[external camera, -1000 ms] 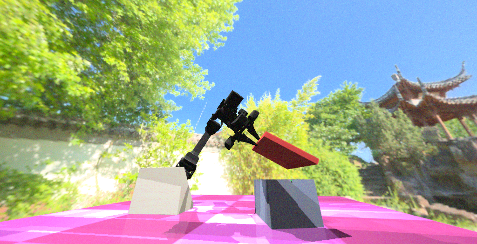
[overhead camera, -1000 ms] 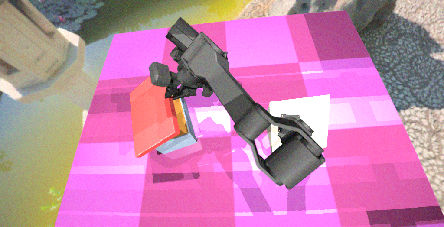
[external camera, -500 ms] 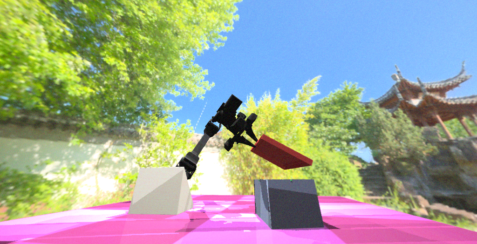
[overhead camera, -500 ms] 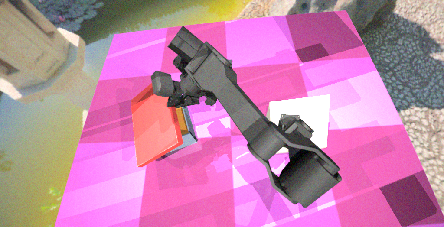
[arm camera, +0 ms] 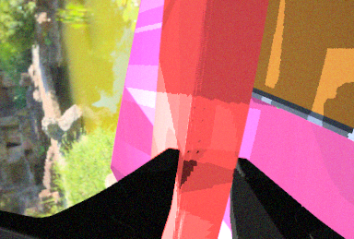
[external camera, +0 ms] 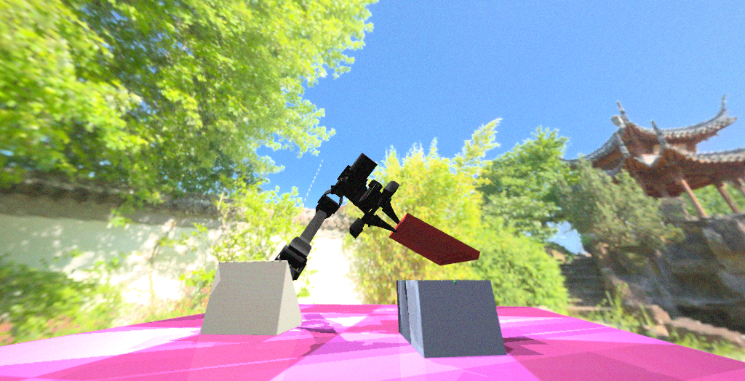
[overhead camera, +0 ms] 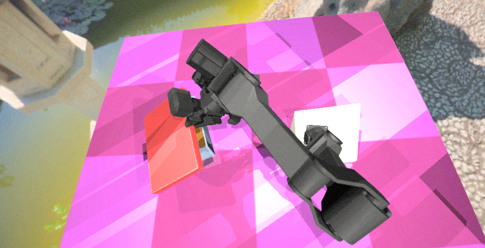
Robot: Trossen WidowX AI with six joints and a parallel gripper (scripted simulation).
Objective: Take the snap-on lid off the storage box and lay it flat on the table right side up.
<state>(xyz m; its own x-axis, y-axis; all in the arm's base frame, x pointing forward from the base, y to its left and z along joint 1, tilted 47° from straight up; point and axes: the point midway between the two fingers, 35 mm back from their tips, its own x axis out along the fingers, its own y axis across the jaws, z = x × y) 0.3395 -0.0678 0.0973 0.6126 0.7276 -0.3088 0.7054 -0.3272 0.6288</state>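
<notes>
Right now my gripper tip is 70 mm short of the lid, 30 mm above it and 20 mm to the right of it. Also, from my gripper tip: grey storage box: 180 mm below, 80 mm ahead, 60 mm to the right.
</notes>
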